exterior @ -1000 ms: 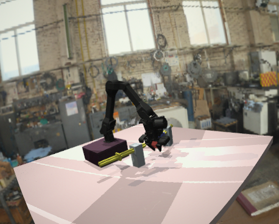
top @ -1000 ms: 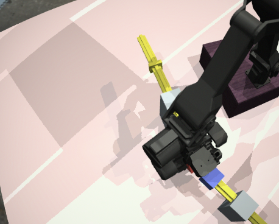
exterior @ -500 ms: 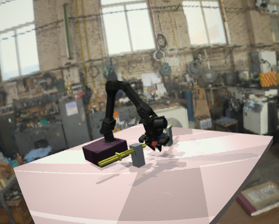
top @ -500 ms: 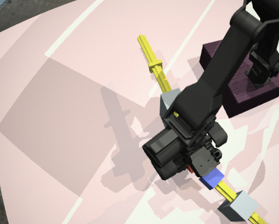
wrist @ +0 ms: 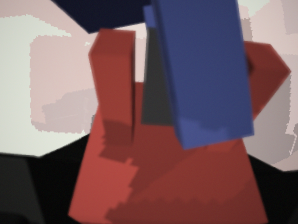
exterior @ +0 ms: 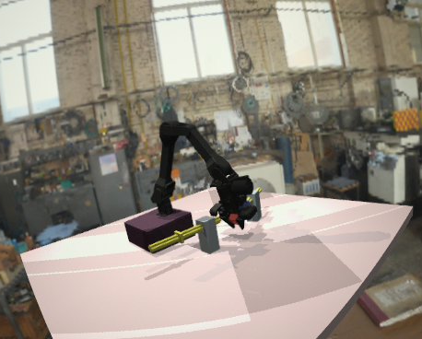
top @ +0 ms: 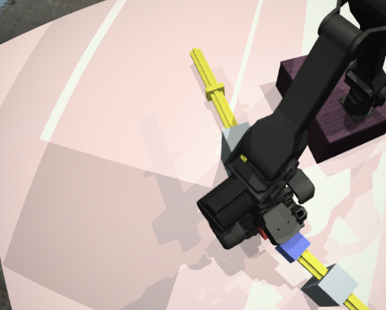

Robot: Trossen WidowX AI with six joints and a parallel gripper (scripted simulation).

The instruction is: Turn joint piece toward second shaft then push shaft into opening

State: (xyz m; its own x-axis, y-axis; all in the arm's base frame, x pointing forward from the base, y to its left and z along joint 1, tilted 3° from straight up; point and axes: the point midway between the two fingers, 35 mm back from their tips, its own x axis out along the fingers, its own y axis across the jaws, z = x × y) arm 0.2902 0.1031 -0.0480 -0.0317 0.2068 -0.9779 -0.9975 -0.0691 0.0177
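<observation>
The red forked joint piece lies 5 cm above my gripper tip.
</observation>
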